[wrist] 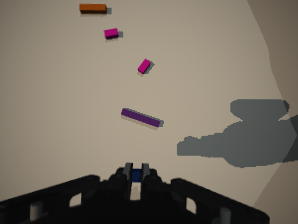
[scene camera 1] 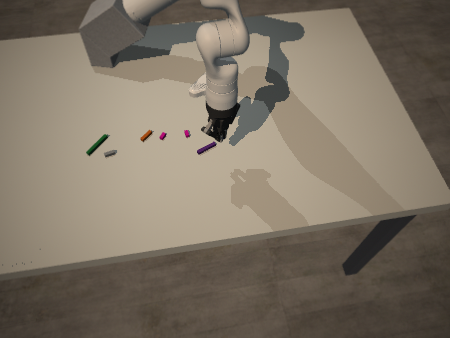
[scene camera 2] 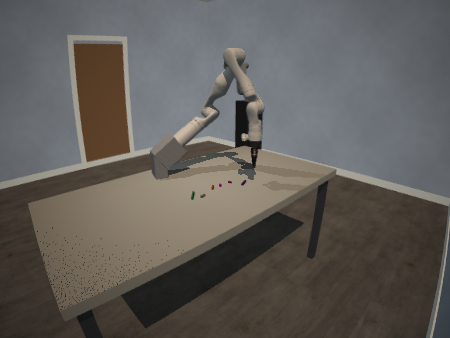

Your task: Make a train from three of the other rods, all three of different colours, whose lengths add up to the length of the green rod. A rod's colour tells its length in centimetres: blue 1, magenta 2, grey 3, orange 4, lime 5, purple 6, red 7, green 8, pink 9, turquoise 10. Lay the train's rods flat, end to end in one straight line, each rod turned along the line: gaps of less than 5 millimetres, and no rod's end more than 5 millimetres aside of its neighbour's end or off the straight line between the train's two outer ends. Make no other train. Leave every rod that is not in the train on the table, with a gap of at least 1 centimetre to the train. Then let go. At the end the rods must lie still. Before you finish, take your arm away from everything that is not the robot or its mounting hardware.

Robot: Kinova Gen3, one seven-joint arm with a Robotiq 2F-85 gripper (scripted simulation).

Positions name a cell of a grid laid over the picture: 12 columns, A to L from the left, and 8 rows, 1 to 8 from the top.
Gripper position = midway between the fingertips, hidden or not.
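Note:
My gripper (scene camera 1: F4) is there for me to see, and I find the same gripper (wrist: F7) in the wrist view too.

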